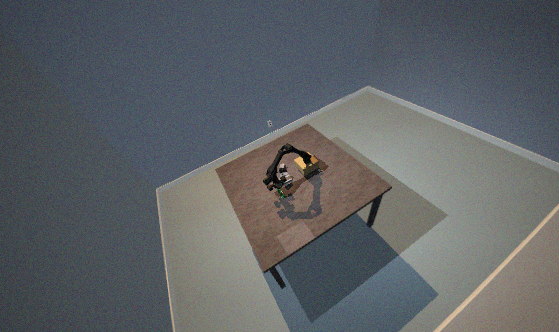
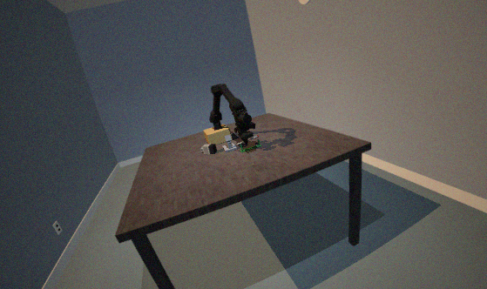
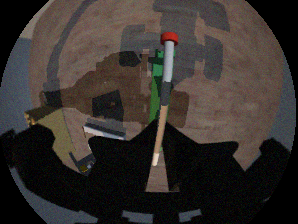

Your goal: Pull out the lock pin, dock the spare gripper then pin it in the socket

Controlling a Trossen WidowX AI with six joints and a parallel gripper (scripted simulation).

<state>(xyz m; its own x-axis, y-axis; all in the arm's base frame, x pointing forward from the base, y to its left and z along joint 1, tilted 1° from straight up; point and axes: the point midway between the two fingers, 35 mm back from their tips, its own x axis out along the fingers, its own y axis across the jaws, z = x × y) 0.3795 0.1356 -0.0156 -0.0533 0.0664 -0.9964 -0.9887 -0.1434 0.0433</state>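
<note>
The green strip lies 2 cm to the left of my gripper tip and 2 cm below it. Also, from my gripper tip: grey post: 10 cm behind, 10 cm to the right, 1 cm above; then spare gripper: 14 cm behind, 25 cm to the right, 1 cm below.
</note>
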